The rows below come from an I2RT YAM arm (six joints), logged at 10 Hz.
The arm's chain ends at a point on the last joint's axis. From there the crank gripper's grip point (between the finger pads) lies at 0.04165 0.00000 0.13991 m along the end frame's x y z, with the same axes.
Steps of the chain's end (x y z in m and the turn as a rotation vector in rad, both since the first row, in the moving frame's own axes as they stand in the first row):
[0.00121 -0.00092 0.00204 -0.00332 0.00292 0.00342]
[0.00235 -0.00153 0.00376 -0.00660 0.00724 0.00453]
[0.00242 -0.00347 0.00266 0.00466 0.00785 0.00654]
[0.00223 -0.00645 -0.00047 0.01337 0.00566 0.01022]
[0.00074 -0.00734 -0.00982 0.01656 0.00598 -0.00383]
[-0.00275 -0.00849 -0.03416 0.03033 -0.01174 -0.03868]
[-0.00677 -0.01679 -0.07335 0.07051 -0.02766 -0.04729]
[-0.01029 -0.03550 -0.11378 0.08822 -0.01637 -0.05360]
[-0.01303 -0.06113 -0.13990 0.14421 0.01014 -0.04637]
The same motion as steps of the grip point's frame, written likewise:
[0.00162 -0.00031 0.00192 -0.00332 0.00292 0.00342]
[0.00336 -0.00042 0.00345 -0.00660 0.00724 0.00453]
[0.00352 -0.00385 0.00233 0.00466 0.00785 0.00654]
[0.00303 -0.00789 -0.00072 0.01337 0.00566 0.01022]
[0.00157 -0.00982 -0.01009 0.01656 0.00598 -0.00383]
[-0.00451 -0.01432 -0.03377 0.03033 -0.01174 -0.03868]
[-0.01093 -0.02856 -0.07267 0.07051 -0.02766 -0.04729]
[-0.01297 -0.05002 -0.11376 0.08822 -0.01637 -0.05360]
[-0.01213 -0.08316 -0.14192 0.14421 0.01014 -0.04637]

